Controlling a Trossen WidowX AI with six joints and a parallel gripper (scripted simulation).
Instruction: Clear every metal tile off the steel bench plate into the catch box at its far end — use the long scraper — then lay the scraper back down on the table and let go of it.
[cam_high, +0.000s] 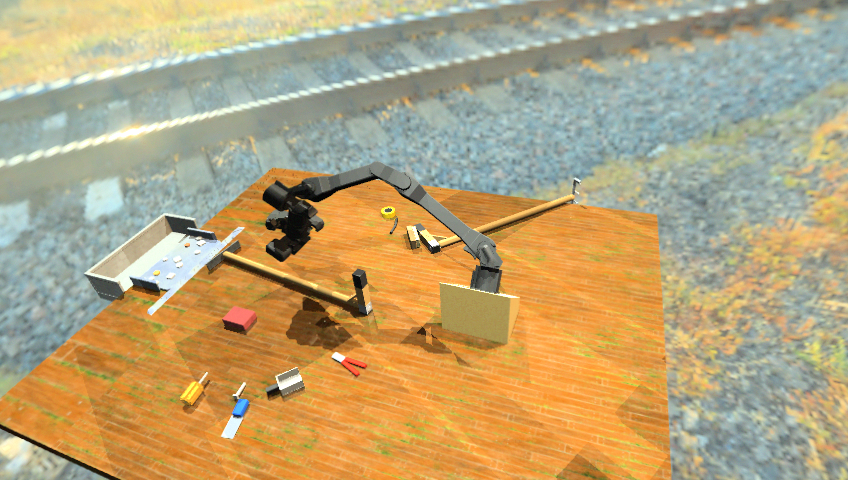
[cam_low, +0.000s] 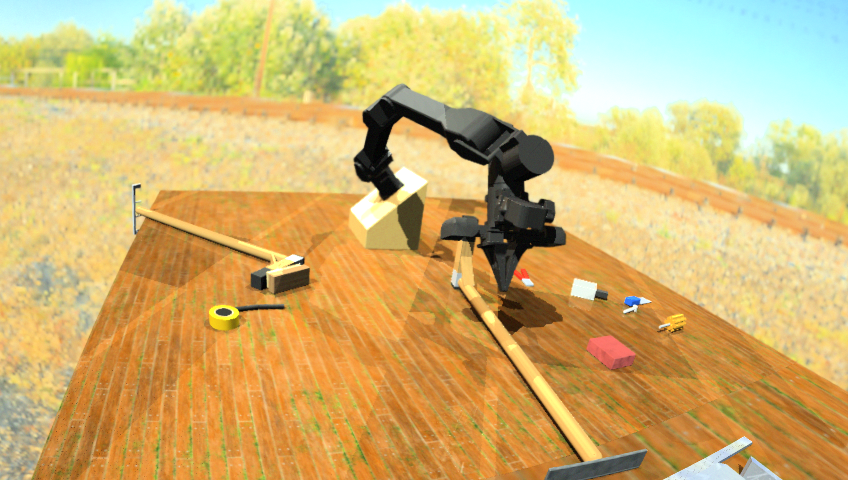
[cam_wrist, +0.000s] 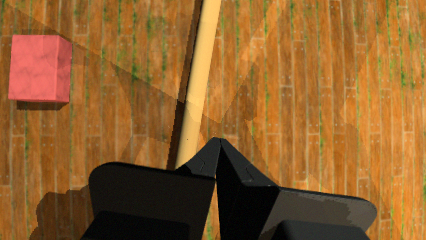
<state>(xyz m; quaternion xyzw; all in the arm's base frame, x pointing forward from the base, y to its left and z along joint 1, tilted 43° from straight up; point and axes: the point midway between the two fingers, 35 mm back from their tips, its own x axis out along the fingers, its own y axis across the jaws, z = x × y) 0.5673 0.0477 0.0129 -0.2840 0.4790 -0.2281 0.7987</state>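
Right now my gripper tip is 4 cm above the long scraper, 2 cm to the right of it and 2 cm short of it. Also, from my gripper tip: red block: 21 cm to the left, 9 cm below, 6 cm ahead; then wooden block: 30 cm to the right, 25 cm behind, 9 cm below; then yellow tape roll: 41 cm to the right, 9 cm below, 9 cm behind.
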